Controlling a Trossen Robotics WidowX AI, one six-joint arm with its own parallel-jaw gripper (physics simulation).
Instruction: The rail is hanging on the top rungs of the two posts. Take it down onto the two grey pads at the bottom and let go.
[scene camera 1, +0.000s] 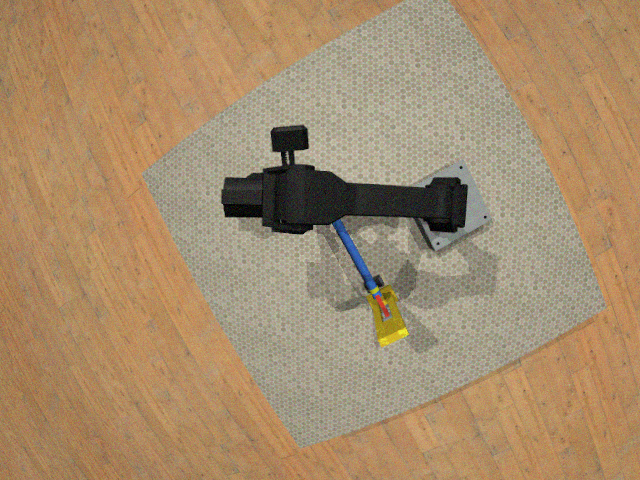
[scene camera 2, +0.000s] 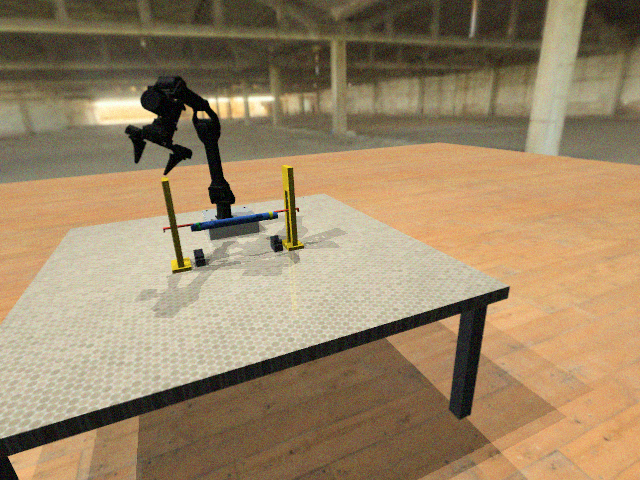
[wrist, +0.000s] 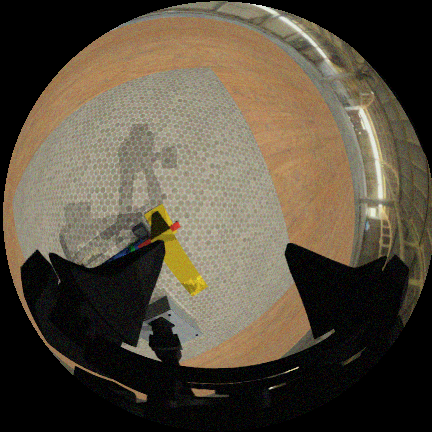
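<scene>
The blue rail hangs level between two yellow posts, its thin red ends passing at the left post and the right post. A green band marks its left end and a yellow band its right end in scene camera 2. The left pad and the right pad are small dark blocks on the table below the rail, beside the post feet. My gripper is open and empty, above and left of the left post's top. The arm hides its fingers in scene camera 1.
The grey base plate of the arm stands behind the rail in scene camera 2. The tiled table has dark edges and legs. The arm's forearm covers the rail's left part in scene camera 1.
</scene>
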